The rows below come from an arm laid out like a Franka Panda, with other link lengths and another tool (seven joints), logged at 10 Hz.
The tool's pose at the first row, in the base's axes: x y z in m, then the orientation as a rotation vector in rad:
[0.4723, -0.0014, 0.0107, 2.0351, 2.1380, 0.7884]
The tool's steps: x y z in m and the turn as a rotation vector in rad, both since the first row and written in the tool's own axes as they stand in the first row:
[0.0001, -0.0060, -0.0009, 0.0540, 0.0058, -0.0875]
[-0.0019, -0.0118, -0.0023, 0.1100, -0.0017, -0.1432]
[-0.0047, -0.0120, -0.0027, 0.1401, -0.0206, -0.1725]
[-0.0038, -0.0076, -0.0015, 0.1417, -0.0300, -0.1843]
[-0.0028, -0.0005, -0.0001, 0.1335, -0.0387, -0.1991]
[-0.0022, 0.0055, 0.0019, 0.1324, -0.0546, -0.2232]
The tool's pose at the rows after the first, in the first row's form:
[0.4665, -0.0015, 0.0090, 1.9507, 2.2580, 0.7337]
[0.4609, -0.0037, 0.0072, 1.9025, 2.3434, 0.6638]
[0.4608, -0.0065, 0.0067, 1.8758, 2.3790, 0.6083]
[0.4652, -0.0053, 0.0077, 1.8607, 2.3834, 0.5941]
[0.4721, -0.0041, 0.0098, 1.8380, 2.3824, 0.5898]
[0.4783, -0.0030, 0.0107, 1.8057, 2.3891, 0.5691]

